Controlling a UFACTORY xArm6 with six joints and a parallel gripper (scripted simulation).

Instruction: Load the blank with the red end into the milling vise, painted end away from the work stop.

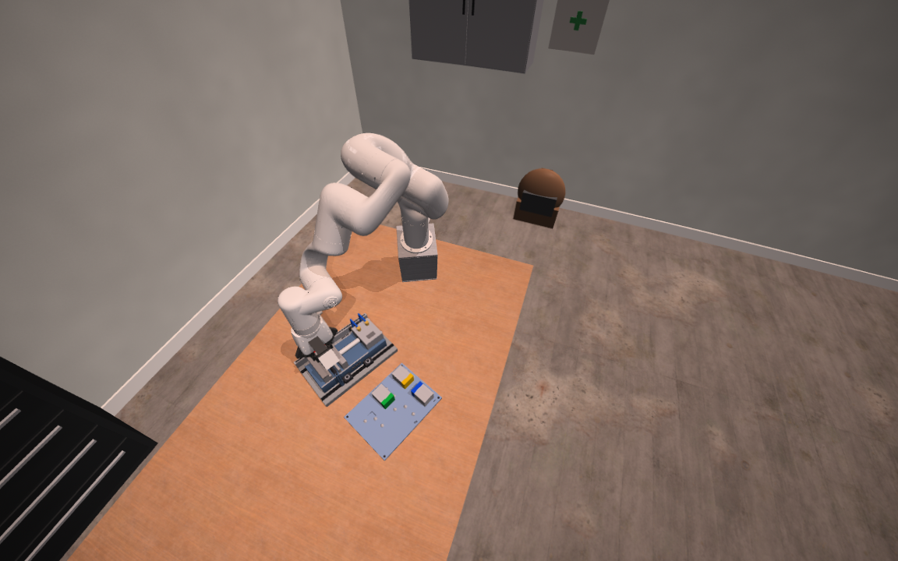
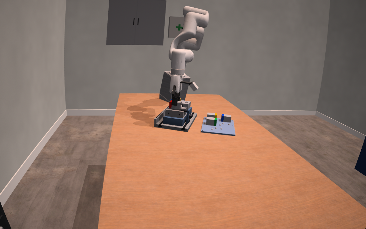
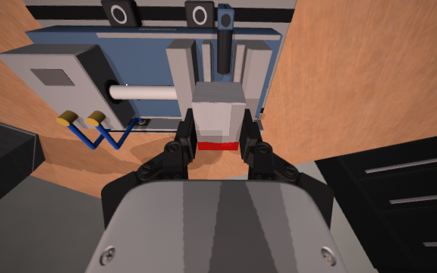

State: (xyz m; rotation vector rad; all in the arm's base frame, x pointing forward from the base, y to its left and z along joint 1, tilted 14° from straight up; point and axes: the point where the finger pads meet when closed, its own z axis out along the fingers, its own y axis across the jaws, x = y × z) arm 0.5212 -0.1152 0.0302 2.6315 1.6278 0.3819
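The red-ended blank is 20 mm below my hand. Round my hand: fixed jaw (60 mm below, 30 mm ahead, 10 mm to the right); then moving jaw (60 mm below, 30 mm behind, 20 mm to the left); then dark work stop rod (50 mm to the left, 50 mm below, 30 mm ahead).
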